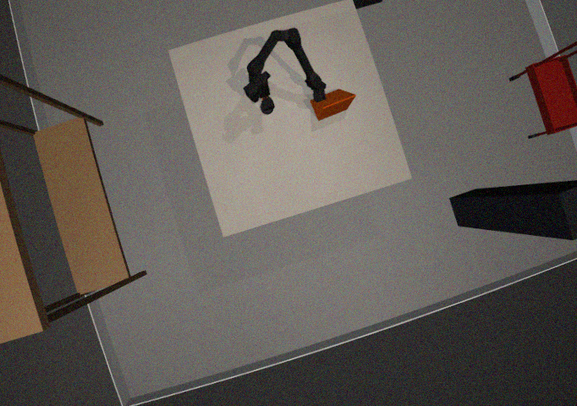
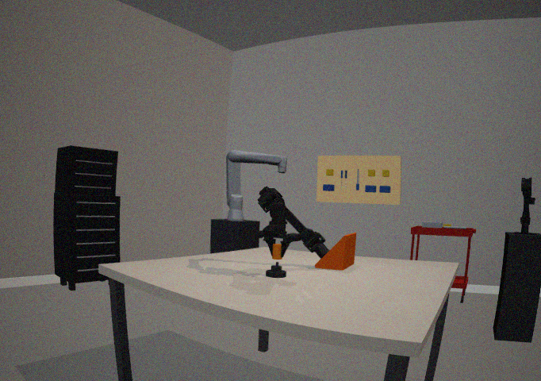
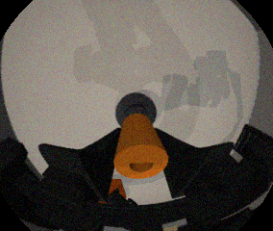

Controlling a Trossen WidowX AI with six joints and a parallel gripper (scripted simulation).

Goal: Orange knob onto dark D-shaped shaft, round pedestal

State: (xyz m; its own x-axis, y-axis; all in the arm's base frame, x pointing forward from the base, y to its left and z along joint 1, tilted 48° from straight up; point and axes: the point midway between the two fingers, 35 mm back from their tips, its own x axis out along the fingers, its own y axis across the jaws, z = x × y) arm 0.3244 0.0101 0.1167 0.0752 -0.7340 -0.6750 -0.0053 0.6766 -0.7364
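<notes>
Now: the dark round pedestal 50 mm below my gripper tip. From my gripper tip the other things lie so: orange knob (20 mm above).
</notes>
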